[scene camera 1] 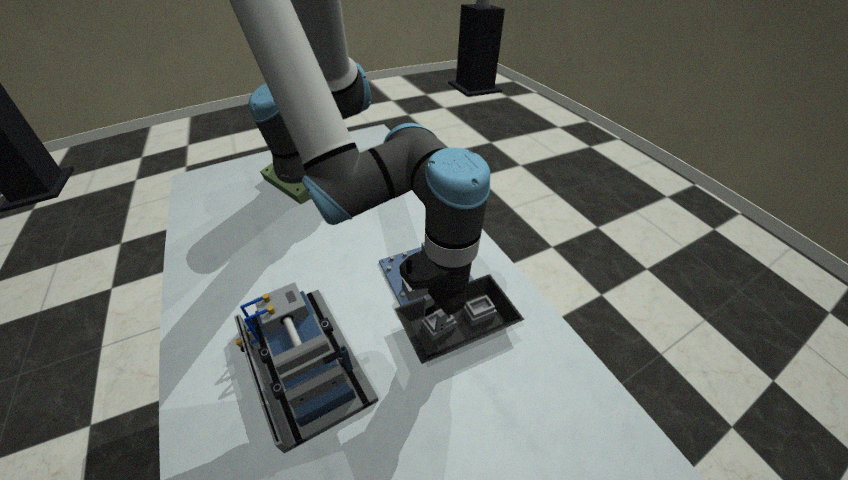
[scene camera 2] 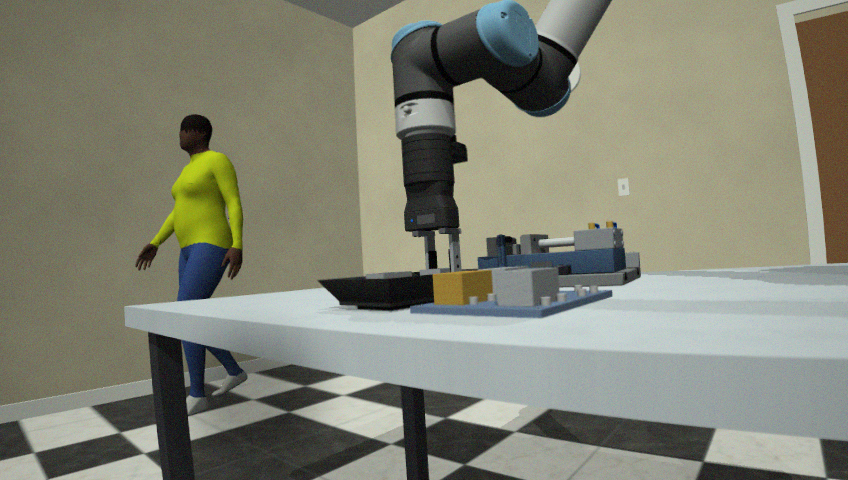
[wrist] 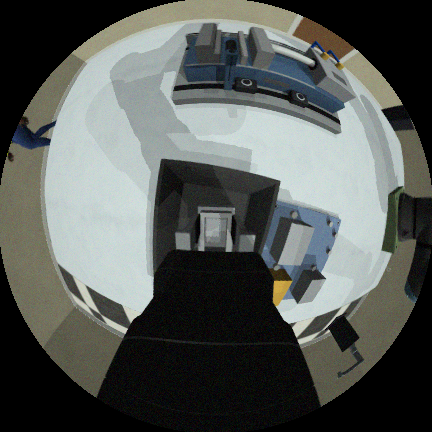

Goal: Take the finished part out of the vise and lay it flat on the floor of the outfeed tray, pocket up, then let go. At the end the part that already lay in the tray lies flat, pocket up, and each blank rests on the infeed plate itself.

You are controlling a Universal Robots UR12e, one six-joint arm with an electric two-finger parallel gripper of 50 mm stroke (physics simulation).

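Places are measured from the arm's base along level axes (x ahead, y left, z up), in centimetres.
Where they show: gripper, fingertip midpoint: [scene camera 1: 434, 322] [wrist: 215, 222]; arm's base, origin of the base link: [wrist: 401, 216].
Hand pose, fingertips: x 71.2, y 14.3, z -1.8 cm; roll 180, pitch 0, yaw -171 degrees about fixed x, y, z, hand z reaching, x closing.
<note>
Things, the pixels of their top centre, and the offset from my fingertips.
- finished part, middle of its top: [wrist: 215, 235] [scene camera 2: 439, 268] [scene camera 1: 439, 317] dy +1.2, dx -0.2, dz +0.8 cm
- vise, middle of its top: [wrist: 281, 40] [scene camera 2: 549, 232] [scene camera 1: 291, 337] dy -27.6, dx -3.9, dz +6.0 cm
- blue infeed plate, middle of its top: [scene camera 2: 515, 298] [wrist: 296, 262] [scene camera 1: 426, 271] dy +5.5, dx -15.8, dz -3.1 cm
- larger-looking, middle of its top: [scene camera 2: 503, 267] [wrist: 296, 245] [scene camera 1: 417, 280] dy +1.1, dx -11.4, dz +0.5 cm
- yellow blank, middle of its top: [scene camera 2: 462, 272] [wrist: 274, 294] dy +10.0, dx -11.4, dz +0.4 cm
The finished part [scene camera 1: 439, 333] [wrist: 216, 229] is light grey, with its pocket facing up. My gripper [scene camera 1: 436, 321] [scene camera 2: 441, 267] [wrist: 215, 222] points down and is shut on it, inside the dark outfeed tray [scene camera 1: 507, 302] [scene camera 2: 380, 295] [wrist: 166, 215], in the half nearer the vise. The part looks level; whether its underside touches the tray floor is hidden. The other part [scene camera 1: 479, 308] lies in the tray apart from it, flat, pocket up; the gripper hides it in the wrist view. The vise [scene camera 1: 324, 394] [scene camera 2: 553, 261] [wrist: 210, 72] shows no part between its jaws.
The blue infeed plate [scene camera 1: 389, 274] [scene camera 2: 476, 309] [wrist: 320, 239] adjoins the tray. Two grey blanks, one larger-looking [wrist: 298, 242] and one farther back [wrist: 309, 286], and a yellow blank [scene camera 2: 461, 287] [wrist: 281, 287] stand on it. The tray's sloped walls surround the fingers. A person [scene camera 2: 205, 196] stands beyond the table.
</note>
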